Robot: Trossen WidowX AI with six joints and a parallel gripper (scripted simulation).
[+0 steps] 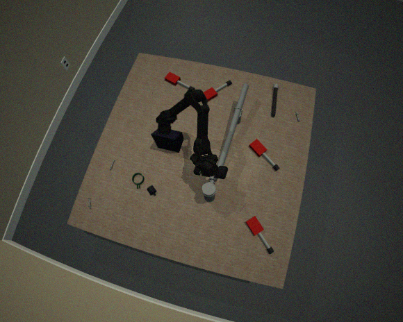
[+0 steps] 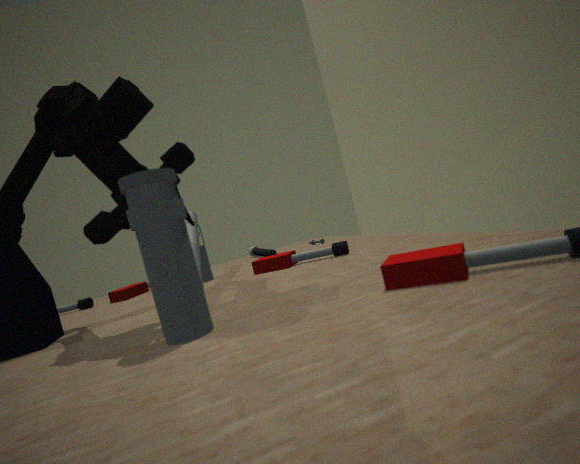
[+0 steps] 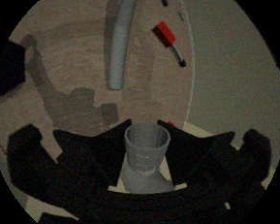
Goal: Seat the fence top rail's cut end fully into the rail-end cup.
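My gripper tip is 3 cm below the grey rail-end cup, 2 cm to the left of it and 2 cm past it. From my gripper tip the other things lie so: thinner post: 42 cm to the left, 2 cm below, 1 cm ahead; small black part: 34 cm behind, 16 cm to the right, 11 cm below.
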